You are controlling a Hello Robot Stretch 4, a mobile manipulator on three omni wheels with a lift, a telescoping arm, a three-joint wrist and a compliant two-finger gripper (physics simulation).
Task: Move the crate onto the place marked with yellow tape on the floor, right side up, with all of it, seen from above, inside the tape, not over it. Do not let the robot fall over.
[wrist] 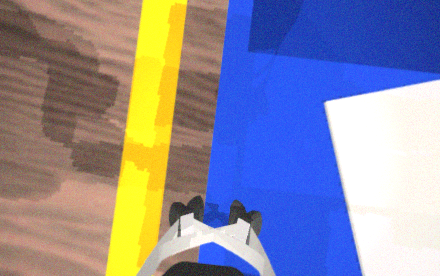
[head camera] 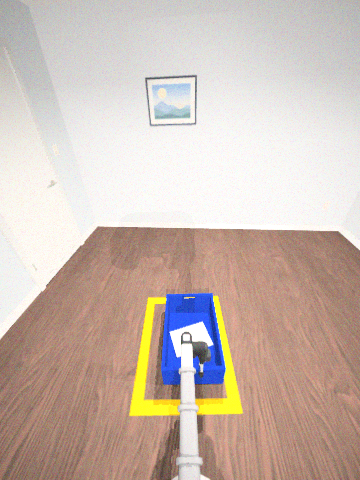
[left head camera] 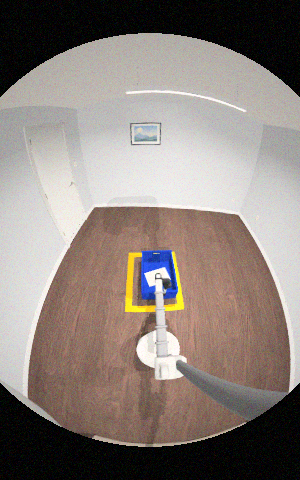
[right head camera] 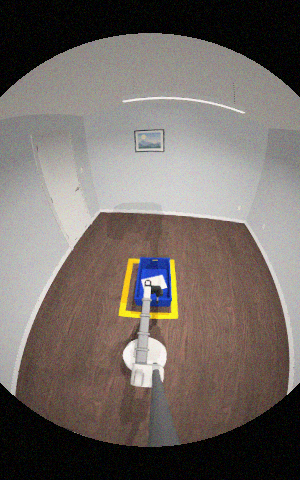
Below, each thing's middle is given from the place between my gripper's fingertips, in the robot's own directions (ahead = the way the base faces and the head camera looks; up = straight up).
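There is the white flat box [wrist: 379,138], and my hand is 5 cm to the right of it, 15 cm above it and 30 cm short of it.
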